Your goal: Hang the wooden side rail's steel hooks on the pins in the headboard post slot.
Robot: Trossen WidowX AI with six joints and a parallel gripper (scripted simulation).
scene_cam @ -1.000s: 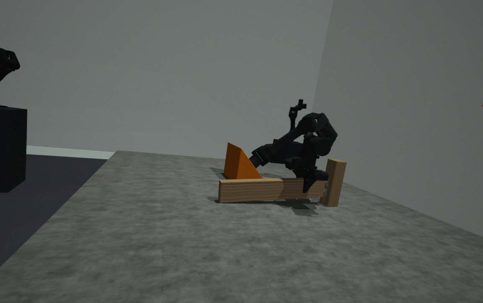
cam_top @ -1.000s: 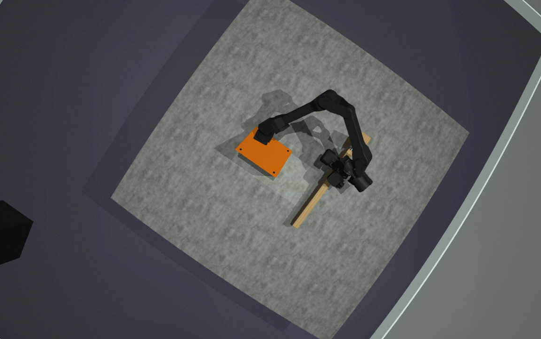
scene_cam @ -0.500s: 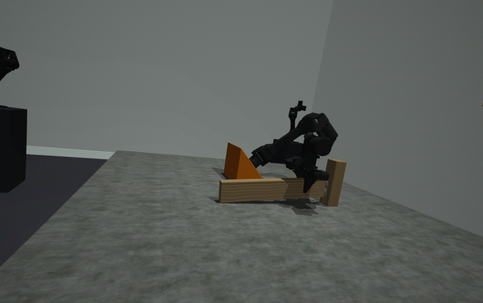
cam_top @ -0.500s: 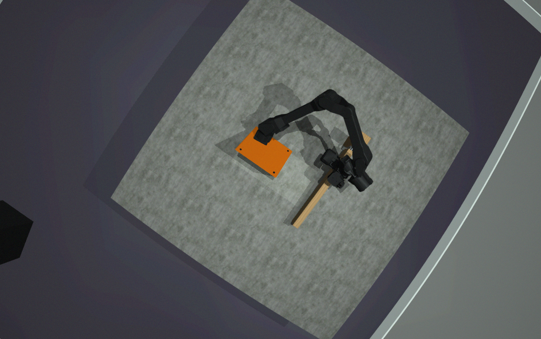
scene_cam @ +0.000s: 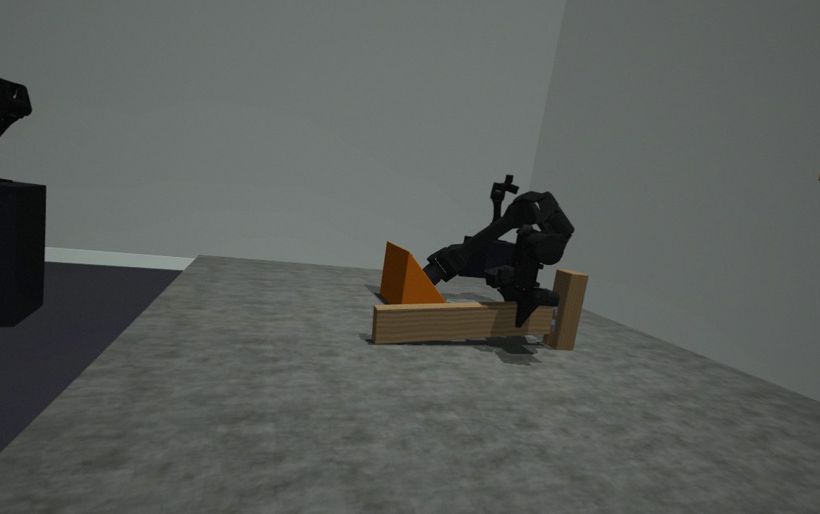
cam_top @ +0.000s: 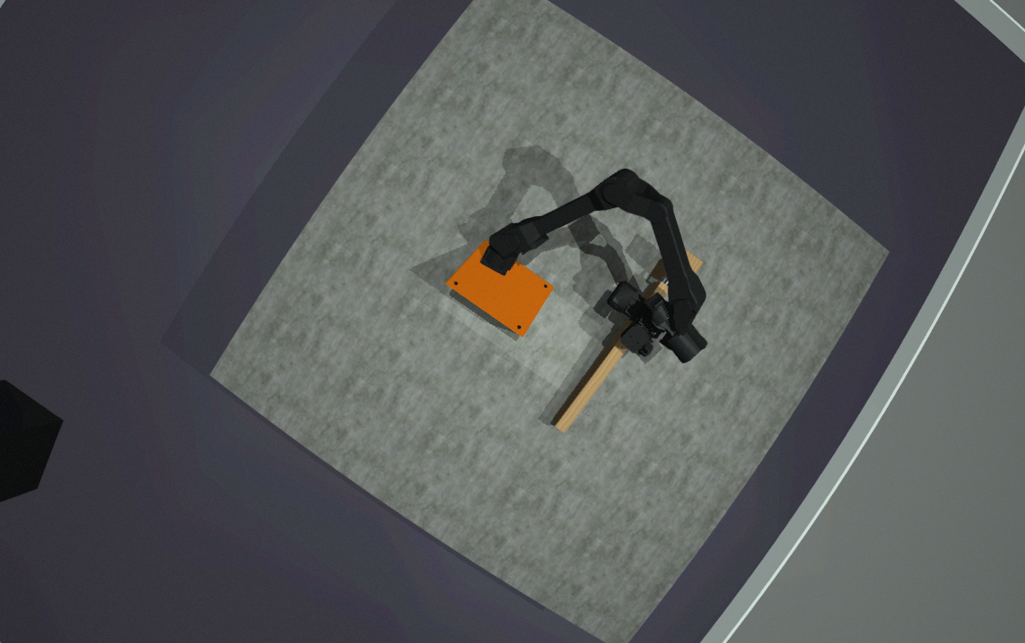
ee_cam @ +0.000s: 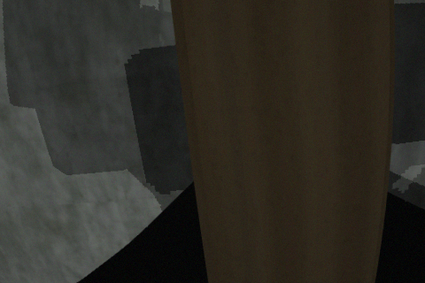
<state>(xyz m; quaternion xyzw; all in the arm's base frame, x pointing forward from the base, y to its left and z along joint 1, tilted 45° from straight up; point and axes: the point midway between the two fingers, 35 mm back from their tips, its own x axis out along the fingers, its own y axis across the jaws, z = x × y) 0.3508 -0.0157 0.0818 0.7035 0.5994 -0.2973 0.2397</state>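
My gripper tip is 13 cm to the right of the headboard post, 4 cm below it and 2 cm short of it.
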